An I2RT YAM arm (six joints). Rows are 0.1 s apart.
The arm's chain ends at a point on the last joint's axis. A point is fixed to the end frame.
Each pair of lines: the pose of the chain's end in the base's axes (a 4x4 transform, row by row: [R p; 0 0 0 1], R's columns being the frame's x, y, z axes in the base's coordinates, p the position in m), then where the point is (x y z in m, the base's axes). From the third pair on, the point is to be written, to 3 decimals.
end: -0.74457, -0.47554, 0.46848, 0.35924; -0.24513, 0.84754, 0.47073, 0.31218; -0.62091, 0.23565, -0.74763, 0.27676; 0, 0, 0, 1
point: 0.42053 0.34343 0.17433
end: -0.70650, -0.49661, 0.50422, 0.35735; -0.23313, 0.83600, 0.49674, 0.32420; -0.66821, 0.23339, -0.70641, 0.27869; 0, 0, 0, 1
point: 0.42389 0.35900 0.18078
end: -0.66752, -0.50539, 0.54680, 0.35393; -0.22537, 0.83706, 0.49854, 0.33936; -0.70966, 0.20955, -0.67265, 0.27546; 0, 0, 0, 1
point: 0.426 0.374 0.182
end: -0.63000, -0.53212, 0.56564, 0.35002; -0.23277, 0.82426, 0.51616, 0.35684; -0.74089, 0.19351, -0.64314, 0.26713; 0, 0, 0, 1
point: 0.426 0.394 0.177
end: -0.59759, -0.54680, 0.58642, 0.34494; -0.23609, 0.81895, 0.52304, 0.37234; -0.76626, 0.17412, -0.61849, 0.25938; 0, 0, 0, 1
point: 0.424 0.411 0.173
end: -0.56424, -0.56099, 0.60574, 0.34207; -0.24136, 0.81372, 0.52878, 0.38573; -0.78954, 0.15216, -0.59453, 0.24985; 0, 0, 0, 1
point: 0.424 0.425 0.166
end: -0.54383, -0.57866, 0.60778, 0.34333; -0.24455, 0.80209, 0.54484, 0.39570; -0.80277, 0.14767, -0.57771, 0.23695; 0, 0, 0, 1
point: 0.426 0.437 0.155
